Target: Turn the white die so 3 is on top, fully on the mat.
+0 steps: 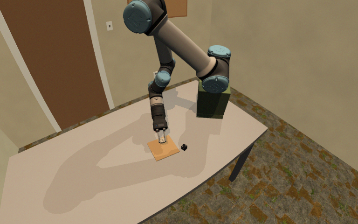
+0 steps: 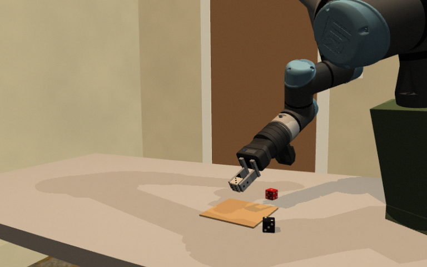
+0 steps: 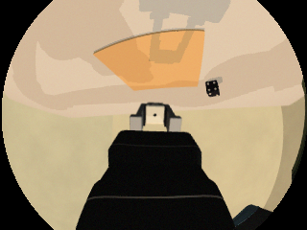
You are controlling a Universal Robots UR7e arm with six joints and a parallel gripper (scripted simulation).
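The orange mat is 7 cm below my hand. The rest, counted from my hand: white die 1 cm to the left; then black die 10 cm behind, 6 cm to the left, 6 cm below; then red die 14 cm to the right, 6 cm below, 2 cm behind.
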